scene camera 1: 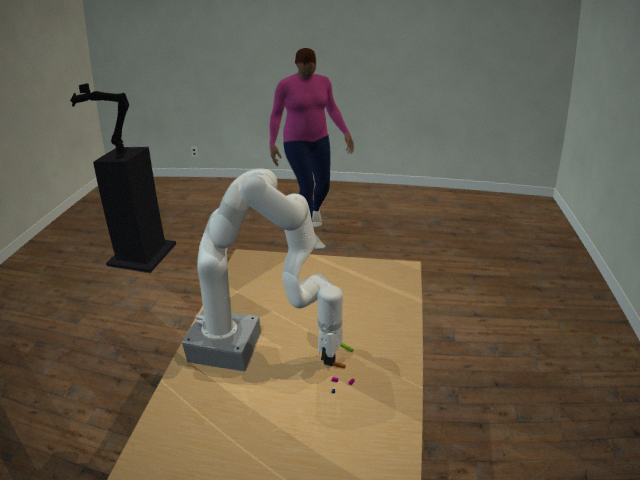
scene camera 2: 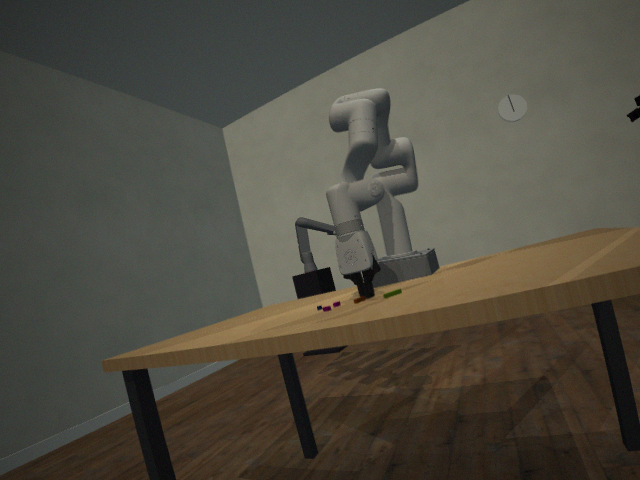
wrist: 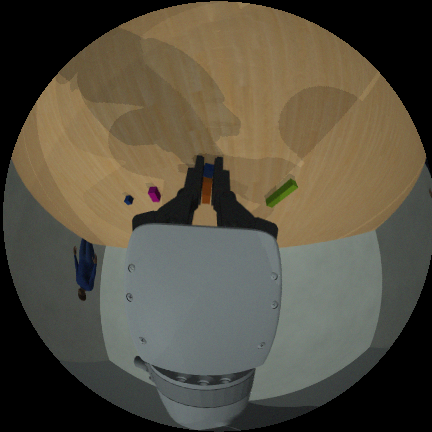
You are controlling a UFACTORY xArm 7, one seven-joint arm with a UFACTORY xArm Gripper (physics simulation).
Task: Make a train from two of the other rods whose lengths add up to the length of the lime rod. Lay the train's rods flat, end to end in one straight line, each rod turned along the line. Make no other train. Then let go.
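Places are measured from the arm's base along level axes (x ahead, y left, z up), in millimetres.
Where they show: gripper, fingertip midpoint: (scene camera 1: 329, 363) (scene camera 2: 367, 297) (wrist: 208, 166); arm's base, link origin: (scene camera 1: 219, 329) (scene camera 2: 400, 255).
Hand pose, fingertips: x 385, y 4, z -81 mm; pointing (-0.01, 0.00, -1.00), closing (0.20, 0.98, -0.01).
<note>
Things, the pixels of their top centre, and the offset from my fingertips.
- small blue rod, top centre: (wrist: 207, 173) dx +1, dy +0, dz +10 mm
- orange rod, top centre: (wrist: 205, 193) (scene camera 2: 359, 297) (scene camera 1: 339, 364) dx +35, dy -7, dz +8 mm
- lime rod, top centre: (wrist: 281, 196) (scene camera 2: 392, 291) (scene camera 1: 346, 346) dx +44, dy +85, dz +8 mm
- tiny dark blue rod, top centre: (wrist: 127, 202) (scene camera 2: 319, 306) (scene camera 1: 333, 390) dx +40, dy -127, dz +8 mm
- second magenta rod, top centre: (scene camera 2: 326, 306) (scene camera 1: 351, 380) dx +89, dy -76, dz +8 mm
My gripper (scene camera 1: 328, 363) (scene camera 2: 367, 296) (wrist: 208, 166) is shut on a small blue rod (wrist: 209, 170), low at the table top. The orange rod (scene camera 1: 338, 364) (scene camera 2: 359, 299) (wrist: 206, 191) lies flat, in line with the blue rod and close against its end in the wrist view; the fingers partly hide where they meet. The lime rod (scene camera 1: 346, 347) (scene camera 2: 392, 293) (wrist: 282, 193) lies flat to one side, at an angle to the orange rod in the wrist view. On the other side lie a magenta rod (scene camera 1: 334, 379) (scene camera 2: 336, 304) (wrist: 154, 194) and a tiny dark blue rod (scene camera 1: 333, 391) (scene camera 2: 319, 307) (wrist: 128, 200).
A second magenta rod (scene camera 1: 351, 381) (scene camera 2: 326, 308) lies near the first one. The rods are on the wooden table (scene camera 1: 248, 413) (scene camera 2: 232, 351). The arm's grey base (scene camera 1: 217, 356) stands at the table's left edge in scene camera 1. A person (scene camera 1: 306, 108) is beyond the table.
</note>
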